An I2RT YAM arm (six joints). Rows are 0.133 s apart.
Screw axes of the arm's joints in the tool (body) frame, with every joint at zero. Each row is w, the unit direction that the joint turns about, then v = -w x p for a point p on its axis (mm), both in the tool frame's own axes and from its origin. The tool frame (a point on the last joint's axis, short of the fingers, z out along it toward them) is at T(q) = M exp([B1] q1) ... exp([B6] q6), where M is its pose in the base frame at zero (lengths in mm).
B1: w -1 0 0 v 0 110.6 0
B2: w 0 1 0 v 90.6 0 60
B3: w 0 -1 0 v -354.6 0 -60
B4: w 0 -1 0 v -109.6 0 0
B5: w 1 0 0 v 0 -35.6 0
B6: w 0 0 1 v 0 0 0
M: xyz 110.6 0 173.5 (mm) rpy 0 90 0 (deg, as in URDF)
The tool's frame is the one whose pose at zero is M.
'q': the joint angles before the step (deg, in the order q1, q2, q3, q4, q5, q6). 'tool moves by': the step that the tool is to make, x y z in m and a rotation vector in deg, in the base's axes. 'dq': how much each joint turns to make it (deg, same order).
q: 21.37 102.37 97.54 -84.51 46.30 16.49
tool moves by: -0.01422 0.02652 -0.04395 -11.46 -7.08 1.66
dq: 6.18 0.00 -11.56 6.75 13.25 8.11
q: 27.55 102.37 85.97 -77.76 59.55 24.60
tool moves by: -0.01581 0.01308 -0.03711 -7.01 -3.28 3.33
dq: 3.85 0.10 -9.46 6.42 7.63 2.85
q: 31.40 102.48 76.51 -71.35 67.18 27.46
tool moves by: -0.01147 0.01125 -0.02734 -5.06 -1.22 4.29
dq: 3.10 0.67 -6.32 6.73 5.02 -1.57
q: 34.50 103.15 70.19 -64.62 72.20 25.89
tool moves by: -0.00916 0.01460 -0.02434 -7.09 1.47 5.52
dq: 3.37 1.99 -4.18 6.31 5.10 -5.72
